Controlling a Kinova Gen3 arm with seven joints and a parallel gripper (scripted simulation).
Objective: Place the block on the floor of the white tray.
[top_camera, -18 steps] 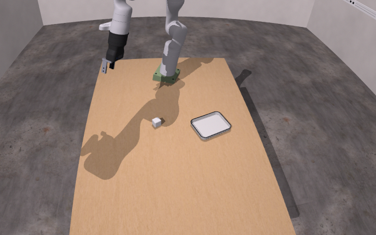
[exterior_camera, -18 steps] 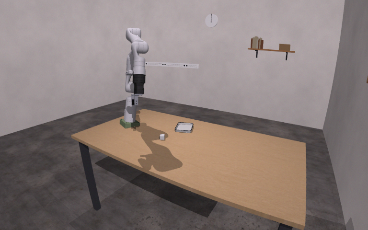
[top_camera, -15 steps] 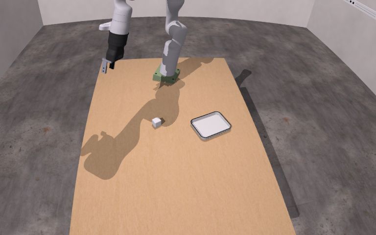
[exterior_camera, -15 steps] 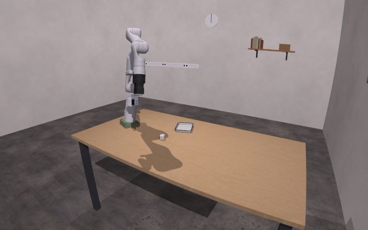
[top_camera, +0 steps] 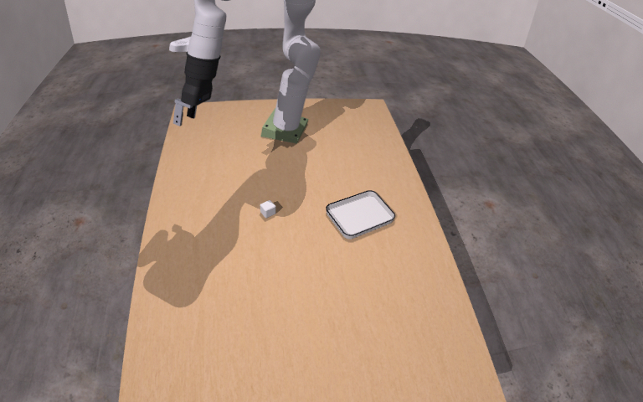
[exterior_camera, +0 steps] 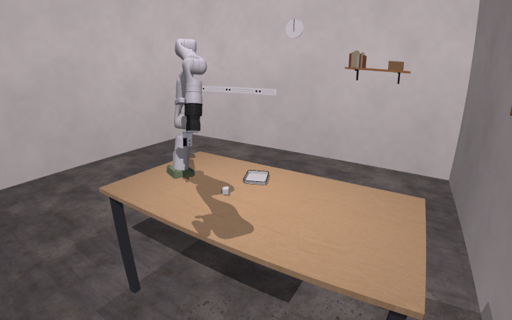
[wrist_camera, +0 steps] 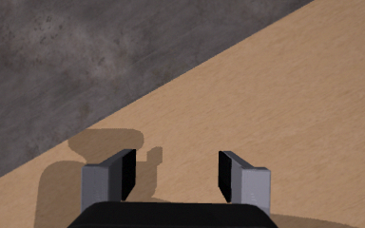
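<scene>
Now: the block 2 cm ahead of my hand, 21 cm to the left of it and 29 cm below it. The rest, counted from my hand: white tray 46 cm to the left, 29 cm below.
</scene>
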